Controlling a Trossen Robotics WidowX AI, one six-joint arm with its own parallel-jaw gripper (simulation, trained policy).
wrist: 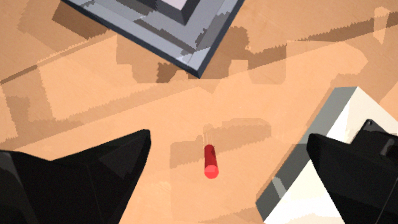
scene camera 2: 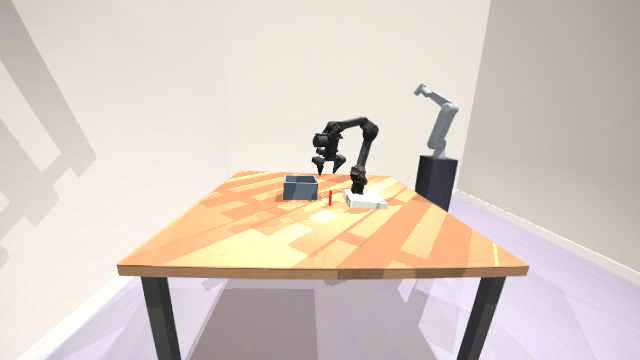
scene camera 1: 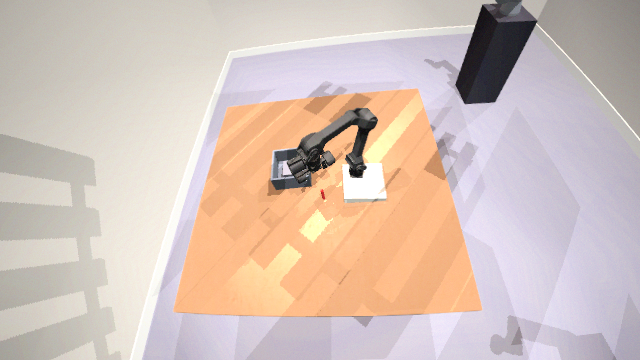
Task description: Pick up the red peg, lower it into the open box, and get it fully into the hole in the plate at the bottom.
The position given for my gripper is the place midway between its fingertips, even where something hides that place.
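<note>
A grey box (scene camera 1: 279, 182) is visible to me, and I see the grey box (scene camera 2: 295, 187) here as well. I also see my gripper (wrist: 229, 139).
</note>
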